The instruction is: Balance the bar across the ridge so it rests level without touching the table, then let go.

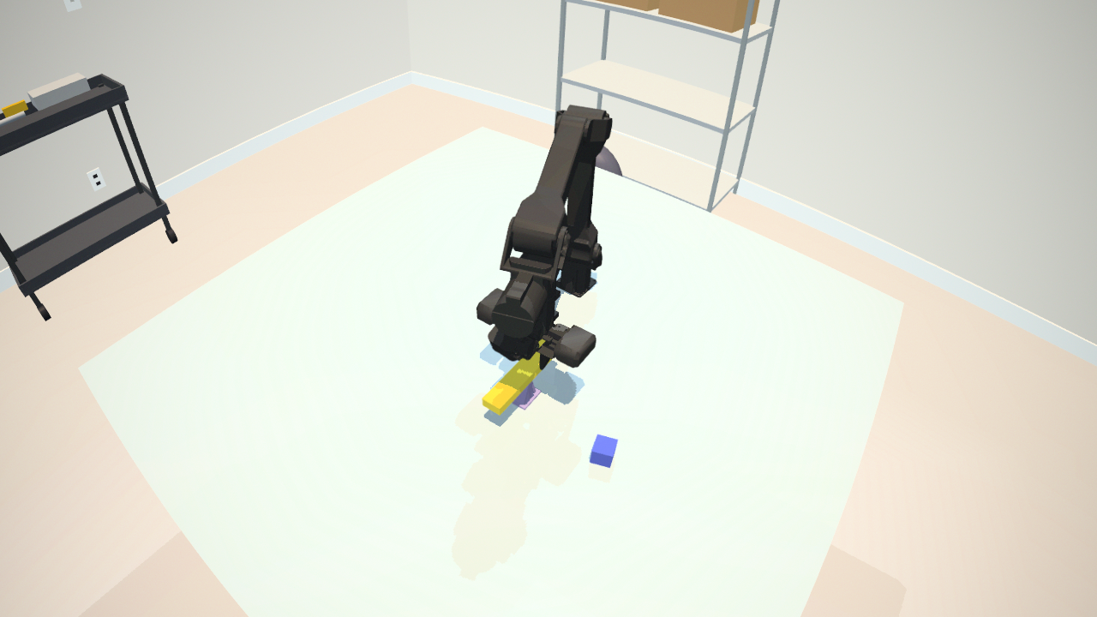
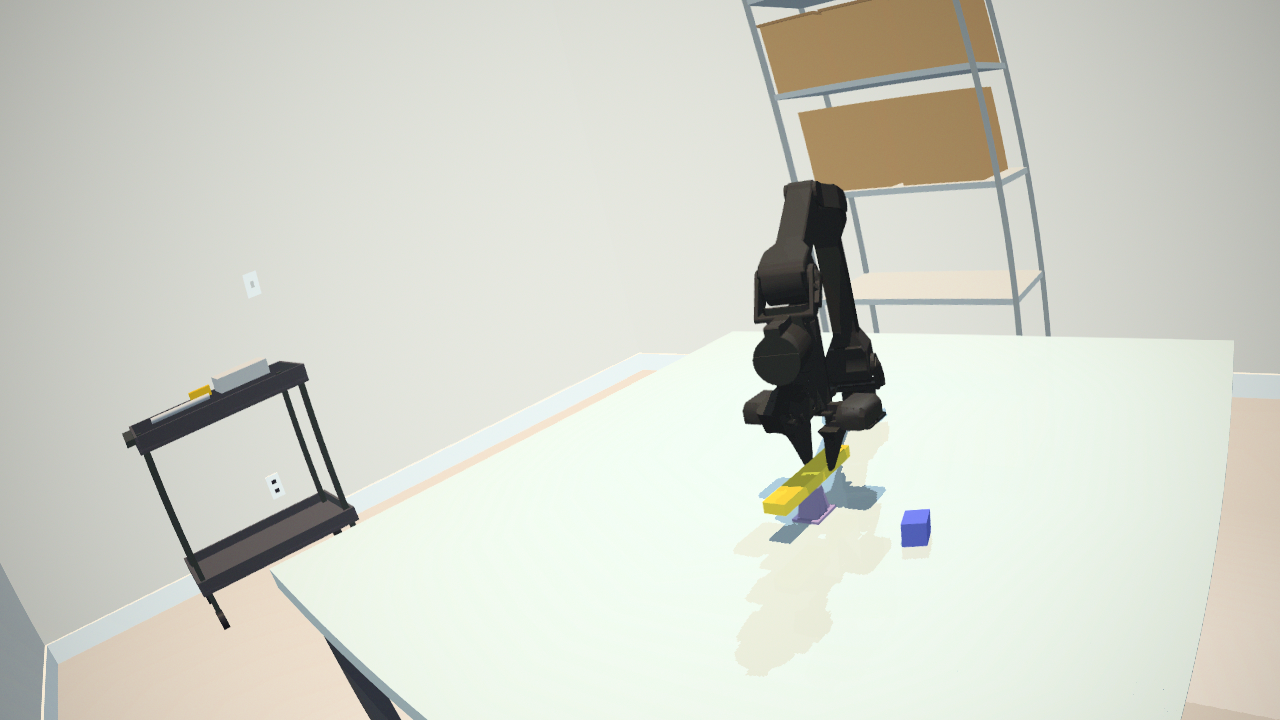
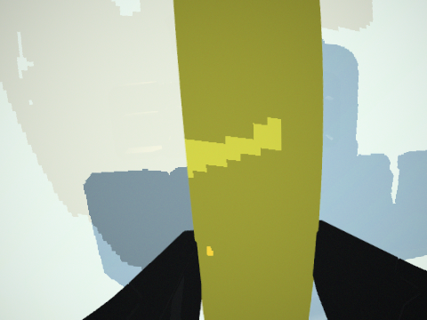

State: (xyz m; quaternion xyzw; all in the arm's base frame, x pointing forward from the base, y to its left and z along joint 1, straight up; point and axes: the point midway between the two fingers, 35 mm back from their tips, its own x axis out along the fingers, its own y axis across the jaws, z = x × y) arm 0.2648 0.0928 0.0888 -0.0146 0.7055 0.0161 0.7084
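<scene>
The yellow bar lies 3 cm ahead of my gripper tip. The rest, counted from my gripper tip: blue cube (17 cm to the left, 5 cm ahead, 4 cm below).
</scene>
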